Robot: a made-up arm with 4 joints.
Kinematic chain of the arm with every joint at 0, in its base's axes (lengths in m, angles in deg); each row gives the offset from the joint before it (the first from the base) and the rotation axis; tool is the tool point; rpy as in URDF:
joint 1: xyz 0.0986 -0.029 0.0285 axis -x
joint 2: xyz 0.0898 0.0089 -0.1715 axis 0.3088 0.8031 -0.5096
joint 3: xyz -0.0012 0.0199 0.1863 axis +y
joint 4: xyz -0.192 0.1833 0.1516 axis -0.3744 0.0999 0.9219
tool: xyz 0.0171 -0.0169 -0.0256 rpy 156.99 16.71 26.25
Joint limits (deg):
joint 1: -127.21..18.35
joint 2: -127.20..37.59
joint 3: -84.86..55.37
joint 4: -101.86..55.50
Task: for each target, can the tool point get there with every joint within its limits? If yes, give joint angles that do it. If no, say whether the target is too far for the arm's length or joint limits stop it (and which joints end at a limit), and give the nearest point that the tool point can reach.
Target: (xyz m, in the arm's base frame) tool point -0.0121 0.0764 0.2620
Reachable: yes | joints -112.71 -15.61 -72.16 -76.59
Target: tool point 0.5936 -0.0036 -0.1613
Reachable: no: joint limits stop it (at a limit: joint 1, joint 2, joint 3) | nearest point 0.4442 -0.2189 -0.0244 | short by 0.296 m
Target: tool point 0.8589 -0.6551 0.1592
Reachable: no: too far | nearest point 0.4361 -0.2460 0.0738 | short by 0.595 m
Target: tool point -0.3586 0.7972 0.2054
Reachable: no: too far | nearest point -0.1313 0.4359 0.1280 | short by 0.434 m
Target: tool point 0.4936 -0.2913 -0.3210
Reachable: no: joint limits stop it (at a limit: joint 1, joint 2) | nearest point 0.2365 -0.2040 -0.3498 | short by 0.273 m
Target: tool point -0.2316 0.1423 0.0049
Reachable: yes | joints -35.72 -70.84 38.18 29.73
